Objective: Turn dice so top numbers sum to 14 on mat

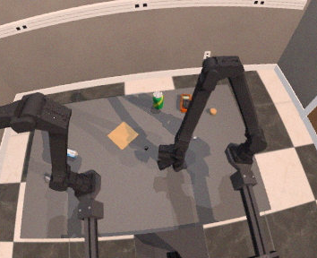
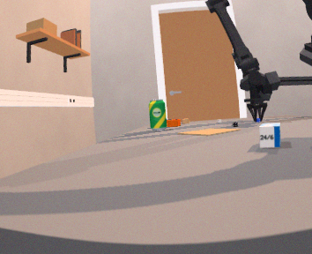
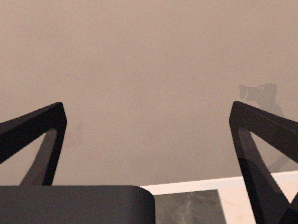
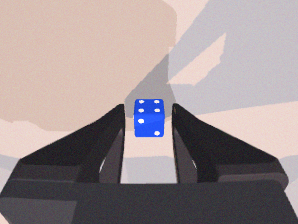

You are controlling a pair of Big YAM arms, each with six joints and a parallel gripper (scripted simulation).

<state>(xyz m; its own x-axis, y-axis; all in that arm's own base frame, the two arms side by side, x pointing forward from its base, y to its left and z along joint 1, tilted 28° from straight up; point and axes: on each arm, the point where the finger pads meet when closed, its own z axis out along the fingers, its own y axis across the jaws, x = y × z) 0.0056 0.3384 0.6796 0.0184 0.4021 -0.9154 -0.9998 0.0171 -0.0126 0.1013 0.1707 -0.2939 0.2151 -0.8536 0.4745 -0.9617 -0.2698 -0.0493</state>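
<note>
The blue die is right at my right hand. The rest, counted from my right hand: mat: 260 mm ahead, 280 mm to the left, 10 mm below; black die: 150 mm ahead, 150 mm to the left.
</note>
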